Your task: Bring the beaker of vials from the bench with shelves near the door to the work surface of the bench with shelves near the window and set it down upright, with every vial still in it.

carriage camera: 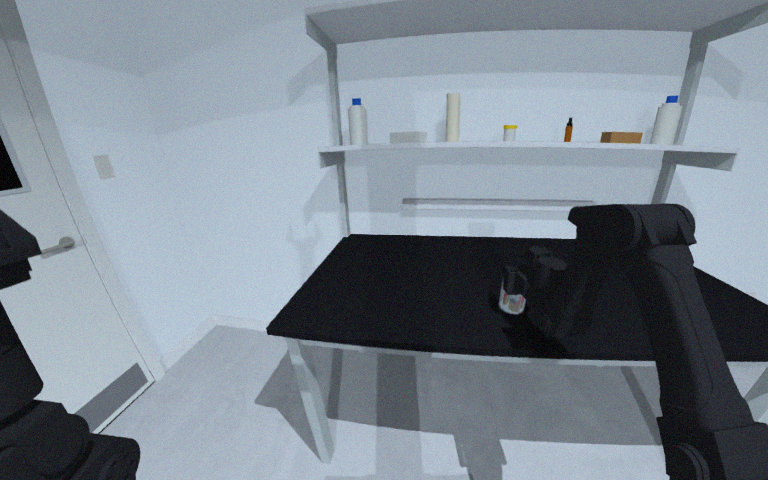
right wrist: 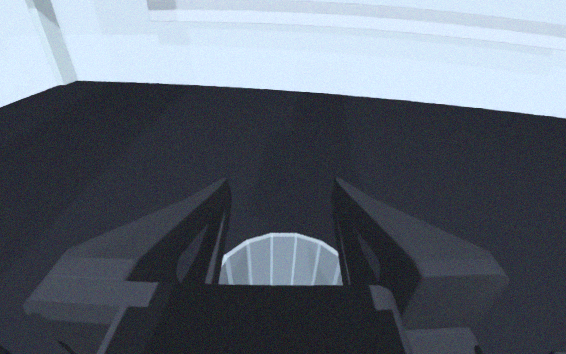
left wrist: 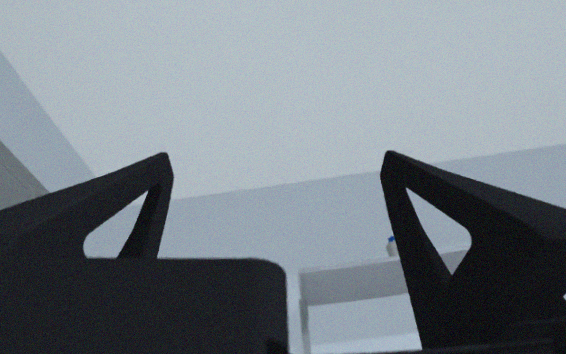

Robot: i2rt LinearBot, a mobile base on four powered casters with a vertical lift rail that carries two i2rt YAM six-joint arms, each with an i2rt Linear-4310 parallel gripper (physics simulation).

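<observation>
The clear beaker stands upright on the black bench top, right of its middle in the carriage view. Some vials show as pink and tan shapes low inside it; their number cannot be told. In the right wrist view the vials are hidden and the far part of the rim shows. My right gripper is shut on the beaker, one finger against each side. Its fingers are dark and hard to make out in the carriage view. My left gripper is open and empty, raised away from the bench.
A shelf above the bench holds white bottles with blue caps, a cream cylinder, a yellow-lidded jar, an amber bottle and a brown box. A door is at the left.
</observation>
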